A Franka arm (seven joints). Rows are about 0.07 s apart.
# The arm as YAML. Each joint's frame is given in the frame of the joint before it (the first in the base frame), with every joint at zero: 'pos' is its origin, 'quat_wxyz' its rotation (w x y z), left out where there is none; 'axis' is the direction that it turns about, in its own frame. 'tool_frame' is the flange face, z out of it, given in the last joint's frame.
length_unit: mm
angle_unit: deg
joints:
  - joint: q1
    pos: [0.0, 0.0, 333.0]
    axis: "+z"
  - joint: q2
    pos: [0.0, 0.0, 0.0]
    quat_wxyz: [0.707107, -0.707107, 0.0, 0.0]
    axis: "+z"
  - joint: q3
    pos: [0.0, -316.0, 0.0]
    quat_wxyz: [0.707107, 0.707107, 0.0, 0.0]
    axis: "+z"
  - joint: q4
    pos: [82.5, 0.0, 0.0]
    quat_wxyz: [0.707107, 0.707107, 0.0, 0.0]
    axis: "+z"
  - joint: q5
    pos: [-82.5, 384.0, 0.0]
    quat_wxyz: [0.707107, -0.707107, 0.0, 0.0]
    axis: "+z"
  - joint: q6
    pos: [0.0, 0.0, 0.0]
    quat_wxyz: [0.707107, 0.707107, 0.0, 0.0]
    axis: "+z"
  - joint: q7
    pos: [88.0, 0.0, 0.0]
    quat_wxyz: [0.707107, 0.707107, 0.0, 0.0]
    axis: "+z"
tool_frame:
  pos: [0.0, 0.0, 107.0]
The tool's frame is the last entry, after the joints.
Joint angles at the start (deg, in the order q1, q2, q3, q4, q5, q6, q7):
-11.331 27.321 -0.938 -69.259 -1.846 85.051 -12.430
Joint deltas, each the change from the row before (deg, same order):
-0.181 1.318 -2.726 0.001 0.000 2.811 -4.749
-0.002 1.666 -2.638 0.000 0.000 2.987 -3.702
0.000 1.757 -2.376 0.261 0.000 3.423 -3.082
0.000 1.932 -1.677 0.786 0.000 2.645 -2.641
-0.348 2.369 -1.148 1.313 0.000 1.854 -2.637
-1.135 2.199 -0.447 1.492 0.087 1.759 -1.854
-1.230 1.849 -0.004 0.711 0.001 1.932 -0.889
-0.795 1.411 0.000 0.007 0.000 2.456 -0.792
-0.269 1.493 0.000 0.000 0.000 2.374 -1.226
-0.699 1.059 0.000 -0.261 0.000 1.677 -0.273
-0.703 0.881 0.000 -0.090 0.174 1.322 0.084
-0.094 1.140 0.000 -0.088 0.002 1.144 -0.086
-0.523 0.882 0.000 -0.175 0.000 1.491 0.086
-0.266 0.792 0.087 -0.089 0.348 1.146 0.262
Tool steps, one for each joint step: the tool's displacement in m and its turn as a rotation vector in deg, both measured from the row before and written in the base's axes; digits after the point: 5 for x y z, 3 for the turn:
0.00279 -0.02837 -0.01178 -0.716 -1.159 2.214
0.00323 -0.02573 -0.01522 -1.089 -0.875 1.568
0.00415 -0.02351 -0.01328 -1.486 -1.360 1.365
0.00518 -0.01676 -0.01232 -1.279 -0.926 1.595
0.00511 -0.01565 -0.01494 -0.944 -0.213 1.721
0.00322 -0.01850 -0.01246 -0.690 -0.596 0.775
0.00151 -0.01612 -0.01492 -0.479 -0.497 0.048
0.00182 -0.01114 -0.01449 -0.530 -0.755 0.393
0.00396 -0.00473 -0.01581 -0.448 -0.520 1.341
-0.00100 -0.00940 -0.01343 -0.255 -0.214 -0.179
-0.00149 -0.00899 -0.01029 -0.111 -0.350 -0.626
0.00131 -0.00174 -0.01394 -0.096 0.159 0.176
-0.00103 -0.00699 -0.01076 -0.286 -0.348 -0.371
0.00045 -0.00263 -0.00960 0.127 -0.407 -0.409

